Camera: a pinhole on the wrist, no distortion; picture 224 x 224 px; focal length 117.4 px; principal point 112.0 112.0 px. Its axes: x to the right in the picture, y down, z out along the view. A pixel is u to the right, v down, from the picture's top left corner.
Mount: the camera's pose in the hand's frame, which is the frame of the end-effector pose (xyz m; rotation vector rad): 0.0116 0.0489 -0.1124 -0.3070 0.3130 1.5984
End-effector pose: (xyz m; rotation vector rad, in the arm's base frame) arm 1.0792 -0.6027 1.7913 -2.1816 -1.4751 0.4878
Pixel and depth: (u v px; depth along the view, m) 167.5 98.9 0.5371
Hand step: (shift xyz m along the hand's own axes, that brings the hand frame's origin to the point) 0.0558 0.4915 0.2860
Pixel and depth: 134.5 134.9 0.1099
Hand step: -0.0115 0.1093 -0.0186
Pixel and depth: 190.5 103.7 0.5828
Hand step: 0.0301 0.6333 0.2766
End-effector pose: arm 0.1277 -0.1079 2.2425 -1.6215 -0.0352 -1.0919
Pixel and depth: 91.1 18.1 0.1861
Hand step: 0.1608 0.0966 0.0702
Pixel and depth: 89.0 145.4 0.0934
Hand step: -0.0146 0.0665 -0.0188
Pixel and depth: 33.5 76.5 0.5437
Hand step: 0.1905 -0.0708 0.5267
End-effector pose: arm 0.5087 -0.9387 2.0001 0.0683 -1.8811 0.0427
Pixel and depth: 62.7 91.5 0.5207
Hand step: 0.1101 0.0506 0.4511
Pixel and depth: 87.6 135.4 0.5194
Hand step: -0.0896 0.1430 0.4102
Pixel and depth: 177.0 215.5 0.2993
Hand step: -0.2619 0.3037 0.1043
